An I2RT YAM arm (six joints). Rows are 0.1 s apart.
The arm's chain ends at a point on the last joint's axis. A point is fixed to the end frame.
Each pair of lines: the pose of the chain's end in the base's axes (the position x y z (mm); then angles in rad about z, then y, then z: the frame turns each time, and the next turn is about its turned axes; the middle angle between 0 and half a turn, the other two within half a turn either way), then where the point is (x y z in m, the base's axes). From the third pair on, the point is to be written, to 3 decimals.
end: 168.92, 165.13, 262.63, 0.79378, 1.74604, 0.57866
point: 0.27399 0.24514 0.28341
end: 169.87, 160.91, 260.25, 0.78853, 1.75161, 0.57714
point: 0.27540 0.24050 0.28033
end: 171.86, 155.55, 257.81, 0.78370, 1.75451, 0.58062
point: 0.278 0.235 0.277
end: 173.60, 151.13, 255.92, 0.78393, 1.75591, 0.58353
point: 0.280 0.230 0.275
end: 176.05, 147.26, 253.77, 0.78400, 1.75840, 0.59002
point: 0.282 0.226 0.273
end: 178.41, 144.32, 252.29, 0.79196, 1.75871, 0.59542
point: 0.284 0.224 0.271
